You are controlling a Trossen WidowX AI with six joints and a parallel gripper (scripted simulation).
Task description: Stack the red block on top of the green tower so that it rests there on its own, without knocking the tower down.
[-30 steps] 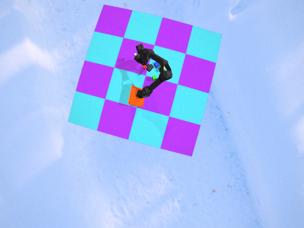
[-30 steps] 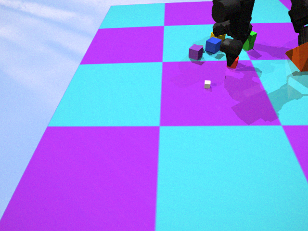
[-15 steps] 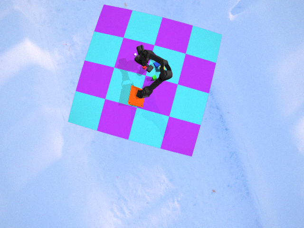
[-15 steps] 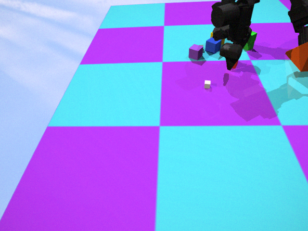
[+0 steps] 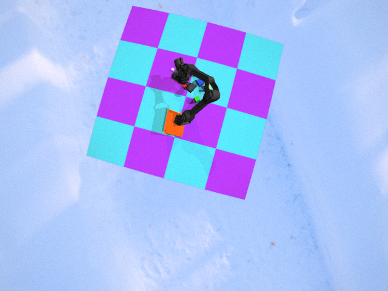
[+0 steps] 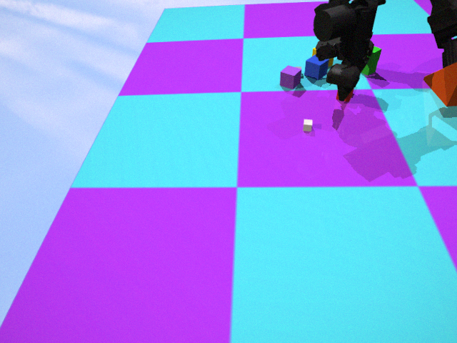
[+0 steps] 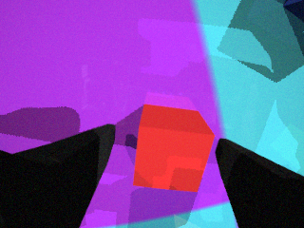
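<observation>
Now: gripper tip 110 mm to the left of the blue cube, 60 mm short of it and 10 mm below it. From my gripper tip the other things lie so: purple cube: 130 mm ahead, 60 mm to the right, 10 mm above; then red block: 10 mm above; then small white cube: 130 mm to the left, 100 mm ahead.
</observation>
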